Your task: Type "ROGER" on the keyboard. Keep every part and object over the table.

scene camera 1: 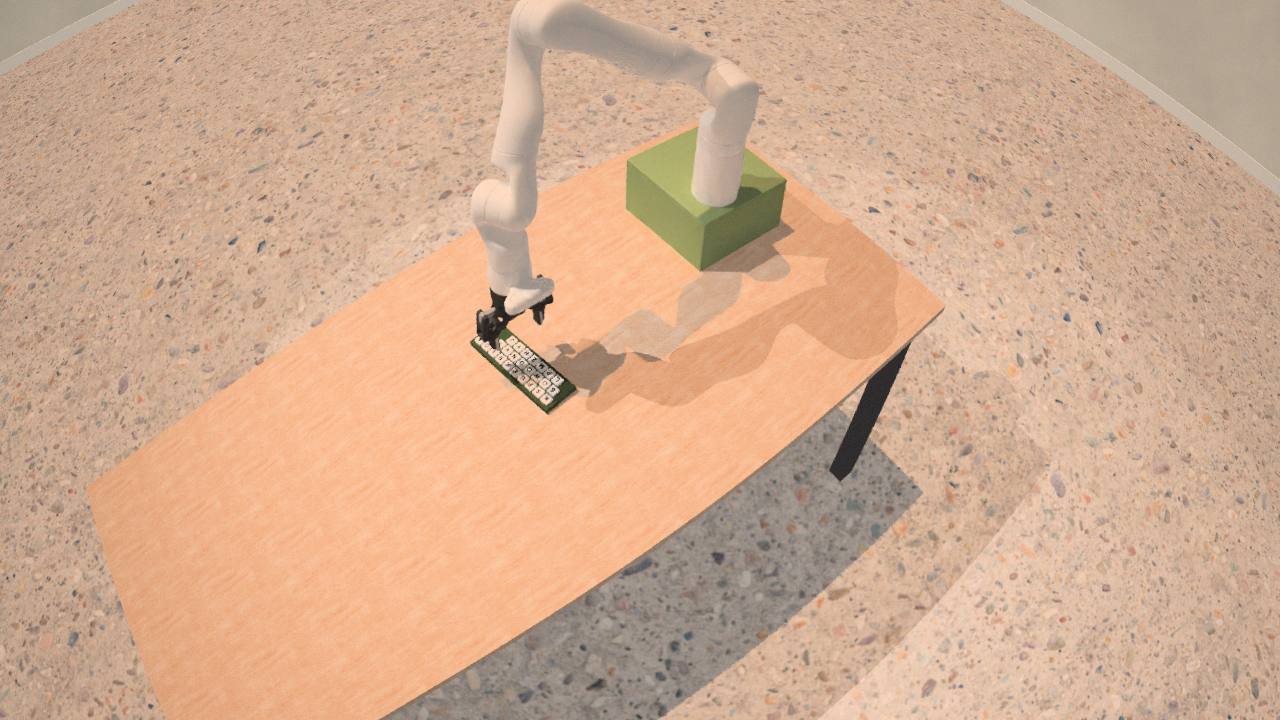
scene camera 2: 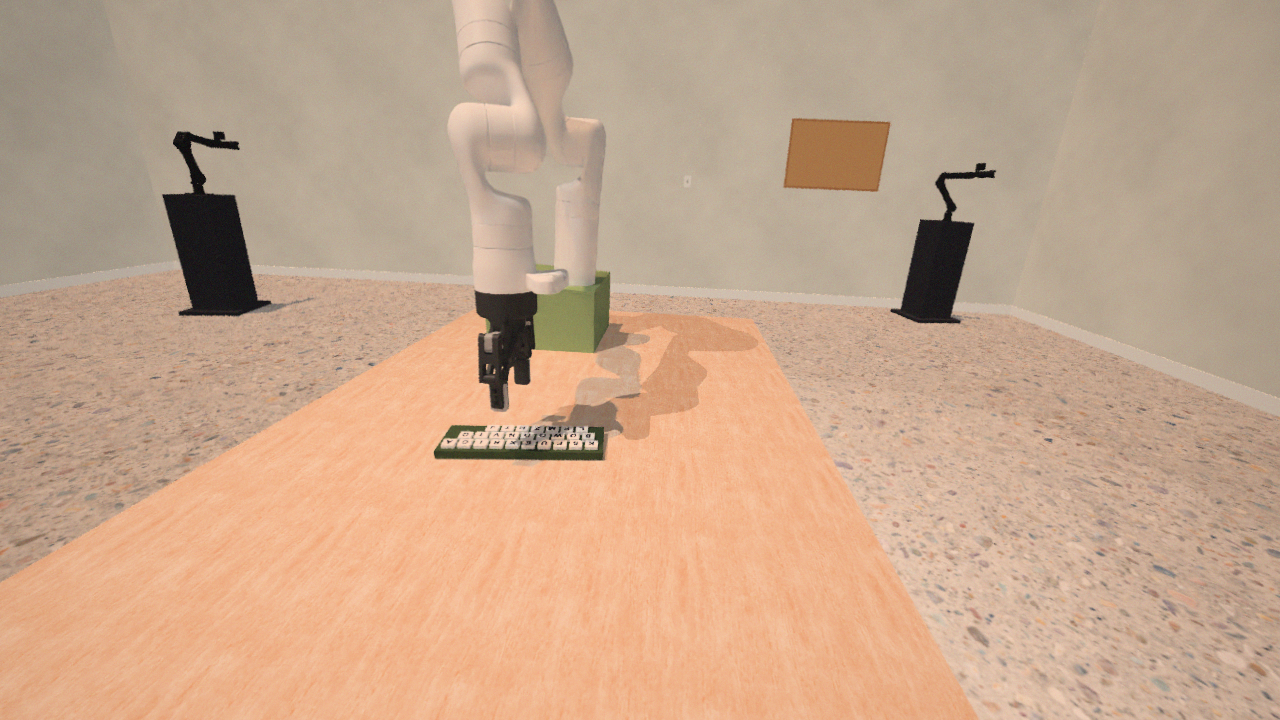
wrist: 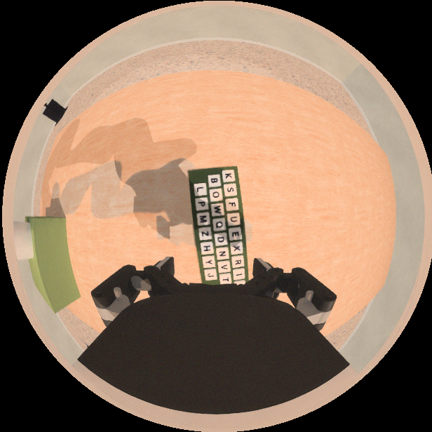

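Where they show: gripper, fingertip midpoint: (scene camera 1: 517,334) (scene camera 2: 512,396); arm's base, origin of the base link: (scene camera 1: 714,191) (scene camera 2: 574,281).
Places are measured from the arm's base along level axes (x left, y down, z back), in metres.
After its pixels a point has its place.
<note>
The dark green keyboard (scene camera 1: 535,376) @(y 0.122, x -0.011, z -0.492 m) (scene camera 2: 519,454) @(y 0.131, x -0.056, z -0.523 m) (wrist: 218,225) with white letter keys lies flat on the table. In the wrist view, the R key (wrist: 238,262) is in the right row near the gripper, the E key (wrist: 235,234) is farther up that row, and the O key (wrist: 215,195) is near the top of the middle row. The G key does not show there; the gripper body hides the keyboard's near end. My gripper (scene camera 1: 516,332) @(y 0.070, x -0.070, z -0.474 m) (scene camera 2: 511,394) @(y 0.070, x -0.070, z -0.474 m) (wrist: 213,266) is wide open and empty. It points down a little above the keyboard's A-side half, one finger towards each long side.
The wooden table (scene camera 1: 358,501) @(y 0.139, x -0.077, z -0.904 m) (scene camera 2: 537,582) @(y 0.139, x -0.013, z -0.733 m) (wrist: 310,150) carries the green block (scene camera 1: 666,219) @(y 0.072, x -0.061, z -0.071 m) (scene camera 2: 572,317) @(y 0.062, x -0.002, z -0.082 m) (wrist: 52,260) that holds the arm's base. Two black pedestals (scene camera 2: 210,255) (scene camera 2: 935,268) with small black arms stand on the floor beyond the table.
</note>
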